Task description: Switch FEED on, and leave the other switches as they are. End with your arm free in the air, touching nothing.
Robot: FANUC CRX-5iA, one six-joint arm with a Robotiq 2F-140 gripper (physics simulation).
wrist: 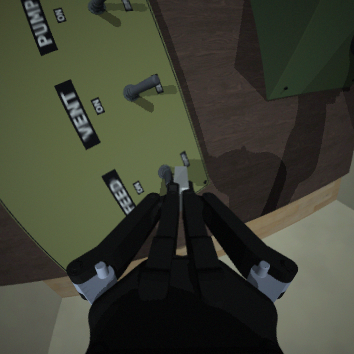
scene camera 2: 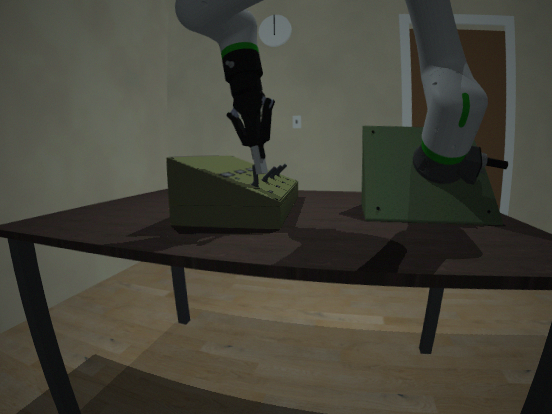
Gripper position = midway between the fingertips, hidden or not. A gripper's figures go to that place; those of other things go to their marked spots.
Labels:
My gripper (wrist: 180,175): 0.23 m from the lens. An olive switch box (wrist: 87,152) is 0.22 m from the lens.

